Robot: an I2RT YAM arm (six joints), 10 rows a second.
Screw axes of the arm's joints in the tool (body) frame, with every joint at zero. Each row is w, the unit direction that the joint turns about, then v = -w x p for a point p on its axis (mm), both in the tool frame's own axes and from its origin. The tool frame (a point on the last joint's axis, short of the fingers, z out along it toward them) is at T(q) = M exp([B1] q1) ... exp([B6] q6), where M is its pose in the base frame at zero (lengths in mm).
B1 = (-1, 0, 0, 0.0, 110.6, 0.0)
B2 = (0, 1, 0, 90.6, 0.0, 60.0)
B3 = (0, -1, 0, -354.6, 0.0, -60.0)
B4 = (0, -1, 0, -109.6, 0.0, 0.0)
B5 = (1, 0, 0, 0.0, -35.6, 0.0)
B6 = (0, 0, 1, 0.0, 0.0, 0.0)
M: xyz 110.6 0.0 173.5 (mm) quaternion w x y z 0.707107 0 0.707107 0
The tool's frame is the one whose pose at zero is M.
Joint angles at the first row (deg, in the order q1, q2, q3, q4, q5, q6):
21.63, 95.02, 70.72, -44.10, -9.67, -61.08
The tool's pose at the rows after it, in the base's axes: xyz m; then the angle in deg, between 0 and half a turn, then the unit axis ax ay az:
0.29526, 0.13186, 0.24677, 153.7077, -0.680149, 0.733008, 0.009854
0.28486, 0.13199, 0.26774, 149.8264, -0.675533, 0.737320, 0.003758
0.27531, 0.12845, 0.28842, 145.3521, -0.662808, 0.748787, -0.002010
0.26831, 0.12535, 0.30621, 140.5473, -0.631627, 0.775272, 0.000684
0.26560, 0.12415, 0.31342, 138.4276, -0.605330, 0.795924, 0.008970
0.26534, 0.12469, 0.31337, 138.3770, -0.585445, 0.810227, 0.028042
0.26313, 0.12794, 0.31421, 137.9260, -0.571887, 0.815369, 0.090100
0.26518, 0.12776, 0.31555, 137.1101, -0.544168, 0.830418, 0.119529
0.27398, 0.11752, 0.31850, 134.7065, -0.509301, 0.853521, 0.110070
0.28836, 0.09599, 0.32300, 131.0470, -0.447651, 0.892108, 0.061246
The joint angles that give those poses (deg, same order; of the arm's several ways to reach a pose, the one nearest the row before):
23.01, 91.66, 70.74, -44.49, -9.67, -60.60
23.77, 87.74, 70.83, -44.36, -9.67, -58.74
23.88, 83.79, 70.83, -43.62, -9.72, -56.23
23.88, 80.55, 70.83, -41.85, -9.72, -51.07
23.88, 79.29, 70.83, -40.90, -9.72, -47.03
23.88, 79.31, 70.83, -40.93, -10.70, -43.86
23.97, 79.26, 70.83, -40.93, -16.36, -40.03
23.53, 79.35, 70.83, -39.75, -18.46, -35.86
21.15, 79.40, 70.83, -37.19, -17.61, -33.30
16.89, 79.46, 70.83, -33.28, -13.15, -30.52

